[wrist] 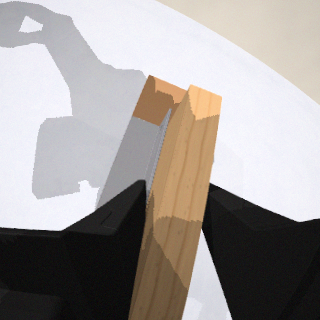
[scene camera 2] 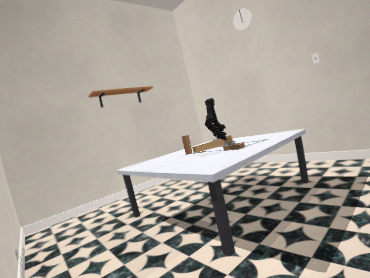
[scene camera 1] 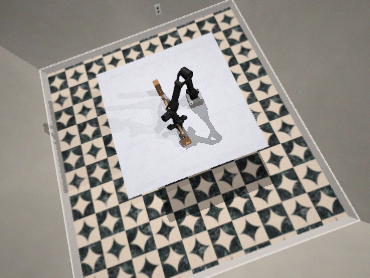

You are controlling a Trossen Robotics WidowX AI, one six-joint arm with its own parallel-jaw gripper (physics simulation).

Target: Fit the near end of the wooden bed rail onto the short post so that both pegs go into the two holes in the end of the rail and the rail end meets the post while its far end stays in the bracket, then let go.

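Seen in the pictures: gripper, fingertip midpoint: [wrist: 169, 186] [scene camera 2: 227, 140] [scene camera 1: 181, 130]; arm's base, link origin: [scene camera 1: 193, 96].
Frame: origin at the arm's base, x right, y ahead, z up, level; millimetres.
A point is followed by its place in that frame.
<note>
The light wooden rail [scene camera 1: 166, 104] @[x 16, y 258, z -10 mm] [scene camera 2: 209, 145] @[x -81, y 250, z -25 mm] [wrist: 187, 175] @[x -260, y 211, z 25 mm] runs between the post and the bracket. My gripper [scene camera 1: 178, 123] @[x -264, y 212, z -3 mm] [scene camera 2: 223, 137] @[x -264, y 212, z -3 mm] [wrist: 169, 186] @[x -264, y 212, z -3 mm] is shut on the rail, nearer its bracket end, one finger on each side. The brown post [scene camera 1: 159, 88] @[x 164, y 269, z 35 mm] [scene camera 2: 186, 144] @[x 168, y 302, z 16 mm] stands upright by the rail's other end; a narrow gap with thin pegs shows between them in scene camera 2. The bracket, a brown block [scene camera 1: 185, 142] @[x -370, y 212, z -44 mm] [scene camera 2: 234, 146] @[x -347, y 241, z -55 mm] [wrist: 157, 102] @[x -355, y 182, z -44 mm] with a grey upright plate [wrist: 158, 145] @[x -294, y 199, z -17 mm], lies close beside the rail's end. How deep that end sits is hidden.
The arm's base [scene camera 1: 195, 101] @[x -57, y 3, z 1 mm] stands on the white table [scene camera 1: 137, 172] @[x -473, y 706, z -80 mm] [scene camera 2: 165, 168] @[x -106, y 756, z -80 mm], to the right of the rail in scene camera 1. Shadows of the arm fall across the table top. A wooden shelf [scene camera 2: 121, 92] is fixed to the wall, away from the table.
</note>
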